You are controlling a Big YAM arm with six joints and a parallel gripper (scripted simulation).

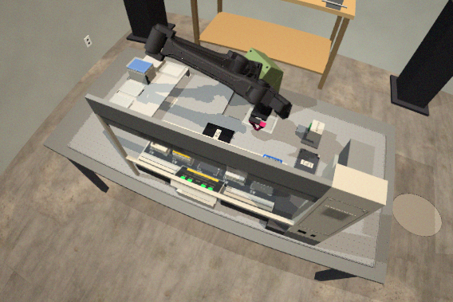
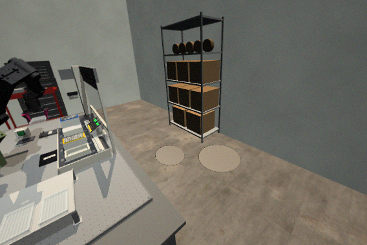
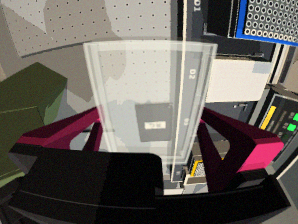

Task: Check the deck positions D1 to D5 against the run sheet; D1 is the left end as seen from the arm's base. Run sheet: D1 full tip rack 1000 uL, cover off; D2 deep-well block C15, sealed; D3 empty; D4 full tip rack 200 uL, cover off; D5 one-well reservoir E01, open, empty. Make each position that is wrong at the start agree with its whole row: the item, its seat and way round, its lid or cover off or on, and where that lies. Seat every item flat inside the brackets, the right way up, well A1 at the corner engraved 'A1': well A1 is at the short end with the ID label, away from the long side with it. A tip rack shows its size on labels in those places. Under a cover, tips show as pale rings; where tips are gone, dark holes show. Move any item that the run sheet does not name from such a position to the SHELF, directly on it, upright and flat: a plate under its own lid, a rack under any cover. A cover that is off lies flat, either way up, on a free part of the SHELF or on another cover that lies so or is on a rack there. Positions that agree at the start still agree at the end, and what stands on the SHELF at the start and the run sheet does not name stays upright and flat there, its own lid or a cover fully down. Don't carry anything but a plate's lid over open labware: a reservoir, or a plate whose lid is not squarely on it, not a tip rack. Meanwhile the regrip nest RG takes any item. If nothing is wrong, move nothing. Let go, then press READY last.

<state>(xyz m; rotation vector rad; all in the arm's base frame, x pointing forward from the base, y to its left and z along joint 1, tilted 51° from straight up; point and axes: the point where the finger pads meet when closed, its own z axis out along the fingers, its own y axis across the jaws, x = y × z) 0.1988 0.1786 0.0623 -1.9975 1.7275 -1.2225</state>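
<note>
My hand is right at the clear tip-rack cover. The rest, counted from my hand: button box: 16 cm behind, 23 cm to the left, 15 cm below; then blue-labelled rack: 18 cm ahead, 10 cm to the left, 9 cm below; then black regrip nest: 20 cm to the right, 21 cm below.
</note>
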